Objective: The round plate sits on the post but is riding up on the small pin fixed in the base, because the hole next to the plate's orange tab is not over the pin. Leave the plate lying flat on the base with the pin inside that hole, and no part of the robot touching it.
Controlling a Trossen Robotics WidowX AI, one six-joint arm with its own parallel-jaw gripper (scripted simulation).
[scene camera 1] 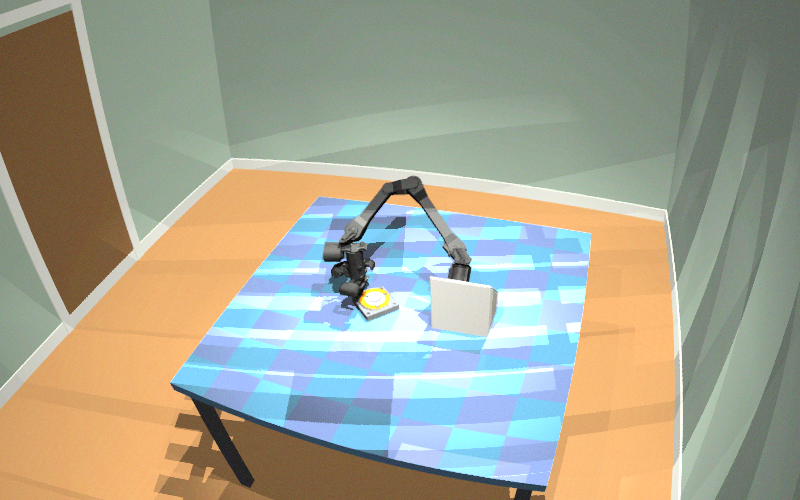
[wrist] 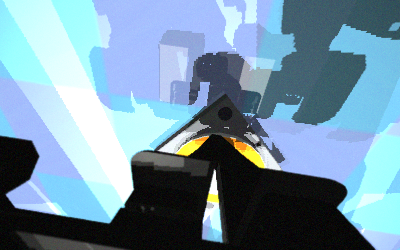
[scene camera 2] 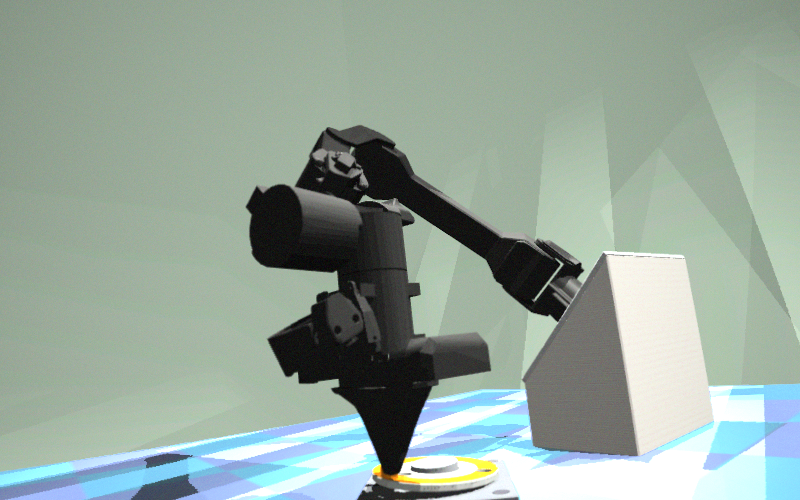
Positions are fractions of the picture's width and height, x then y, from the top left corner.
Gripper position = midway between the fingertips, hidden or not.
Observation:
The gripper (scene camera 2: 0.49,0.95) is shut and holds nothing. Also in view: a round plate (wrist: 0.48,0.58).
The gripper also shows in the wrist view (wrist: 0.54,0.56).

